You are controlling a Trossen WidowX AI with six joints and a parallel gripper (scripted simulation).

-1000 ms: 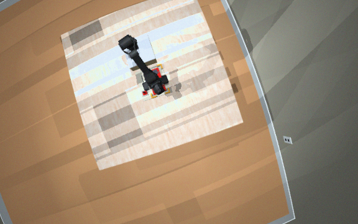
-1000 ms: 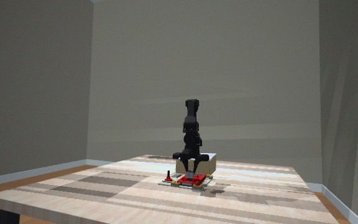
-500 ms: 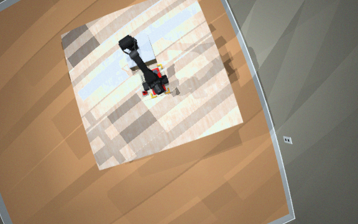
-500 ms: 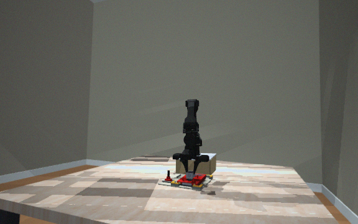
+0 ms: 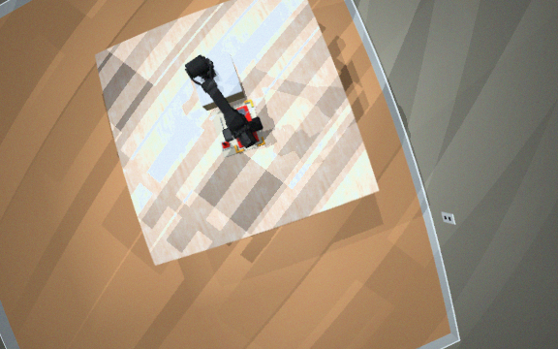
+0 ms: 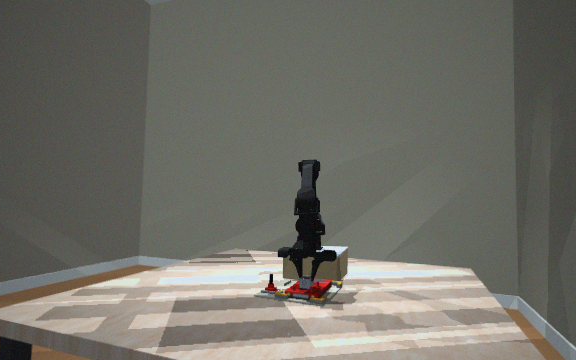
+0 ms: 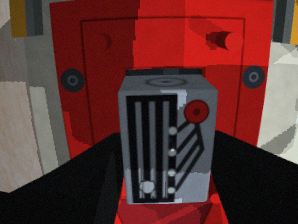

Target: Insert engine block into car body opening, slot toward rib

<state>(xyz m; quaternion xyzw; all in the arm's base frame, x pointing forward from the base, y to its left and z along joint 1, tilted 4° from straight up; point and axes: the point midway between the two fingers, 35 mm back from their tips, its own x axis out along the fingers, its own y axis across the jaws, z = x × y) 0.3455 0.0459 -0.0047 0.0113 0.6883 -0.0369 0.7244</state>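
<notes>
Right now my gripper tip is 10 mm above the grey engine block. The rest, counted from my gripper tip: black upright pin (10 mm ahead, 120 mm to the right, 10 mm below).
</notes>
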